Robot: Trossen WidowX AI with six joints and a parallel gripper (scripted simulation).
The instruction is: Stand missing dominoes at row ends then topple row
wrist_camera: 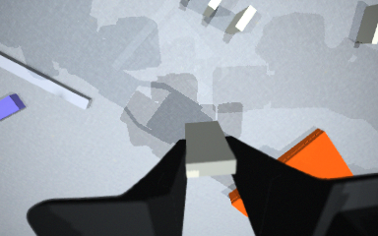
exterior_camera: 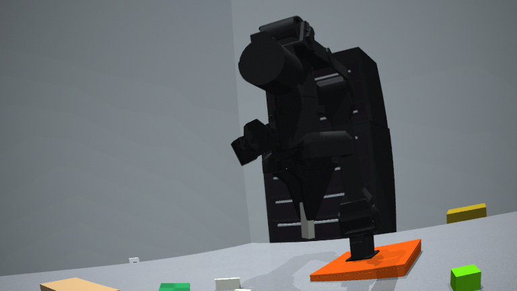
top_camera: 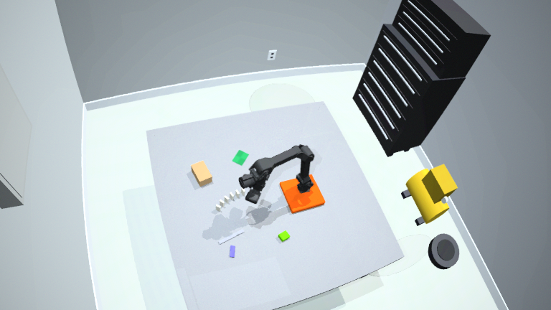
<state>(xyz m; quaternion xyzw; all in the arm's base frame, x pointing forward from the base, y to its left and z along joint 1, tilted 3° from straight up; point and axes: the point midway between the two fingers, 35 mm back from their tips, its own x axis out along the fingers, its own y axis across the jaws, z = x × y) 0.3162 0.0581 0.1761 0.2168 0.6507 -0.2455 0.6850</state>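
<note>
The green tile lies 2 cm behind my gripper tip, 34 cm to the right of it and 16 cm below it. Round my gripper tip: green cube (11 cm behind, 22 cm to the left, 14 cm below); purple block (18 cm ahead, 24 cm to the left, 15 cm below); thin strip (17 cm ahead, 15 cm to the left, 15 cm below).
</note>
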